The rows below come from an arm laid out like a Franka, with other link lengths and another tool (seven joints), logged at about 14 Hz.
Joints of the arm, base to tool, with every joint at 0 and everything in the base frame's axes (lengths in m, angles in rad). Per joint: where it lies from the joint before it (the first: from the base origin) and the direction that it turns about. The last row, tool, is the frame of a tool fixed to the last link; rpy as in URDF.
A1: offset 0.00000 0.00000 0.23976 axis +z
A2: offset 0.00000 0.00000 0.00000 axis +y
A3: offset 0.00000 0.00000 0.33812 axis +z
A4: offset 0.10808 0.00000 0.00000 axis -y
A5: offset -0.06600 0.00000 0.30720 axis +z
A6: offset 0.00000 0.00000 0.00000 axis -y
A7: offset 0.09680 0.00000 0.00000 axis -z
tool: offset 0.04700 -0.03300 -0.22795 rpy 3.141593 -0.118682 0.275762
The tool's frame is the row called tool.
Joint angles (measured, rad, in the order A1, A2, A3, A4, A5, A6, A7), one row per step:
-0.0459, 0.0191, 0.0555, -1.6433, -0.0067, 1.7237, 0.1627
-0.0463, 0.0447, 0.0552, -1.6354, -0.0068, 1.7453, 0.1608
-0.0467, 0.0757, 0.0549, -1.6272, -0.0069, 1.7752, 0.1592
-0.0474, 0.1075, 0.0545, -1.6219, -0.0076, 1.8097, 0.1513
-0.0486, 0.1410, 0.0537, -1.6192, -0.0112, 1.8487, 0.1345
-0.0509, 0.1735, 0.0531, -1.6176, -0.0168, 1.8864, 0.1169
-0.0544, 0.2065, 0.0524, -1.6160, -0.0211, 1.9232, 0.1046
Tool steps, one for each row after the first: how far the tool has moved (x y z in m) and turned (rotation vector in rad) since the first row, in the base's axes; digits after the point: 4 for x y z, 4 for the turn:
0.0101, -0.0005, -0.0080, 0.0012, -0.0039, 0.0013
0.0226, -0.0010, -0.0181, 0.0028, -0.0110, 0.0023
0.0355, -0.0015, -0.0295, 0.0033, -0.0191, 0.0092
0.0491, -0.0028, -0.0427, 0.0003, -0.0272, 0.0247
0.0615, -0.0050, -0.0563, -0.0049, -0.0340, 0.0407
0.0730, -0.0080, -0.0708, -0.0086, -0.0392, 0.0502

